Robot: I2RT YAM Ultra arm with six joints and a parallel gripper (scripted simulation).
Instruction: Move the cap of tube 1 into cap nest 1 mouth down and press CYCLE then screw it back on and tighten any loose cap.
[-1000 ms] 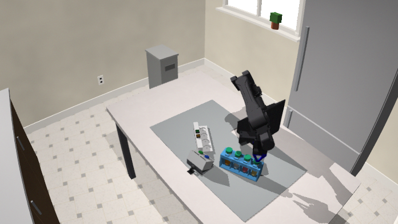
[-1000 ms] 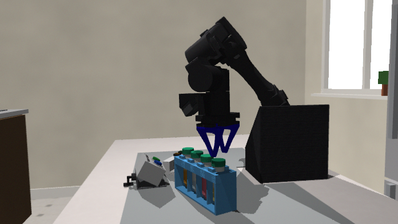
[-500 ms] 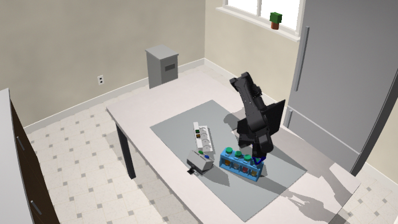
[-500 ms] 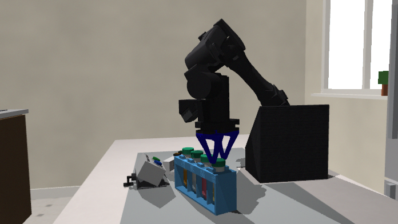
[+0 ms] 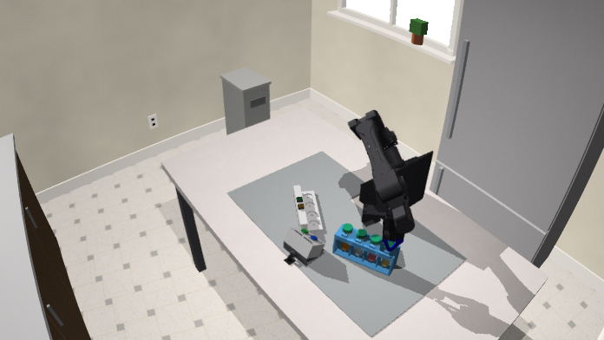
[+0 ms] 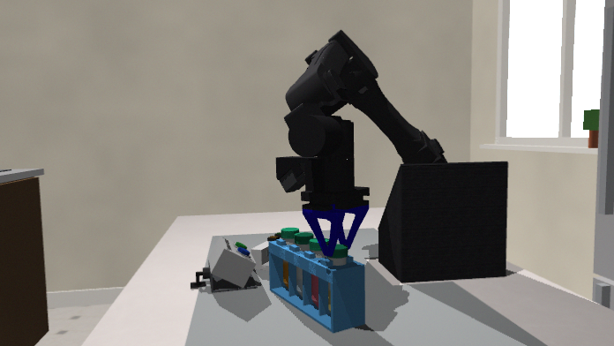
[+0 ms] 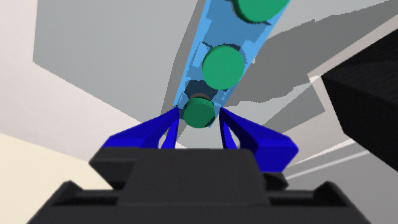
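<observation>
My hand is 10 mm above the green cap. Round my hand: blue key 210 mm to the right, 150 mm ahead, 50 mm below; green key 250 mm to the right, 160 mm ahead, 50 mm below; grey key box 230 mm to the right, 170 mm ahead, 70 mm below.
</observation>
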